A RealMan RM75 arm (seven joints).
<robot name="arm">
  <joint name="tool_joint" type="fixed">
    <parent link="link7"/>
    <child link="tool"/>
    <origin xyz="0 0 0"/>
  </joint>
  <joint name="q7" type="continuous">
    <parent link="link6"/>
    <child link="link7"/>
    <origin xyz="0 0 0.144"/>
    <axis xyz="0 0 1"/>
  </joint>
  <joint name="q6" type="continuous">
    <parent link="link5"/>
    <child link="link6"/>
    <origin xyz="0 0 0"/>
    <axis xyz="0 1 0"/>
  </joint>
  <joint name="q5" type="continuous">
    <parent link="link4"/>
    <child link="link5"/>
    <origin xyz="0 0 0.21"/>
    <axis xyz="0 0 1"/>
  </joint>
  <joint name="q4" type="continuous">
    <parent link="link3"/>
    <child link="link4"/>
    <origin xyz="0 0 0"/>
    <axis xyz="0 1 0"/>
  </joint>
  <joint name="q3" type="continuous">
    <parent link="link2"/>
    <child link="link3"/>
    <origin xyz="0 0 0.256"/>
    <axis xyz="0 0 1"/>
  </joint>
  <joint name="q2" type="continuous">
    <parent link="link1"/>
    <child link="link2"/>
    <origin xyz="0 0 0"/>
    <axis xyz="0 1 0"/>
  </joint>
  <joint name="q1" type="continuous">
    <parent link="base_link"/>
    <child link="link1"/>
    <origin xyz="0 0 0.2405"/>
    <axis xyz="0 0 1"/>
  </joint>
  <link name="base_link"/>
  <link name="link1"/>
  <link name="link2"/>
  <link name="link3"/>
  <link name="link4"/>
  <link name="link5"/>
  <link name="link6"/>
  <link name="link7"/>
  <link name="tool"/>
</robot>
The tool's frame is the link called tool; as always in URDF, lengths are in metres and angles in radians. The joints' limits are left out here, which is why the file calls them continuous.
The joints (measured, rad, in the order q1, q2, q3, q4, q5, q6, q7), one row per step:
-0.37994, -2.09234, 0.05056, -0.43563, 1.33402, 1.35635, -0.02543
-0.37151, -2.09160, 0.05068, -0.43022, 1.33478, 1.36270, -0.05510
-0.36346, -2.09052, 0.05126, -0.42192, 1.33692, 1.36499, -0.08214
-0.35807, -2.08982, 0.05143, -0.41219, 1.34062, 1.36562, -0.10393
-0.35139, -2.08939, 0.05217, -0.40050, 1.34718, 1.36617, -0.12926
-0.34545, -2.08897, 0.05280, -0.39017, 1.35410, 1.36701, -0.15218
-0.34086, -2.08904, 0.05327, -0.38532, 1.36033, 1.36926, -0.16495
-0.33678, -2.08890, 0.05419, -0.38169, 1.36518, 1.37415, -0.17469
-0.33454, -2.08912, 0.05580, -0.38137, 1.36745, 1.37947, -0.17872
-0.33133, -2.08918, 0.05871, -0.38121, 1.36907, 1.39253, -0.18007
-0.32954, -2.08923, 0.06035, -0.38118, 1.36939, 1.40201, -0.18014
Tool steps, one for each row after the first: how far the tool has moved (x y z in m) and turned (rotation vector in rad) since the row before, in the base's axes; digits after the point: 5 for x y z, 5 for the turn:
-0.00269, -0.00212, 0.00185, 0.00446, -0.02436, 0.00627
-0.00329, -0.00186, 0.00182, 0.00155, -0.01787, 0.00638
-0.00267, -0.00099, 0.00165, 0.00050, -0.01132, 0.00313
-0.00289, -0.00141, 0.00157, -0.00136, -0.01253, 0.00207
-0.00240, -0.00130, 0.00135, -0.00169, -0.01138, 0.00086
-0.00101, -0.00128, 0.00046, -0.00154, -0.00717, -0.00119
-0.00064, -0.00120, 0.00070, 0.00077, -0.00552, -0.00263
0.00023, -0.00090, 0.00018, 0.00118, -0.00362, -0.00334
0.00064, -0.00131, 0.00099, 0.00673, -0.00158, -0.00748
0.00051, -0.00074, 0.00083, 0.00582, -0.00064, -0.00513

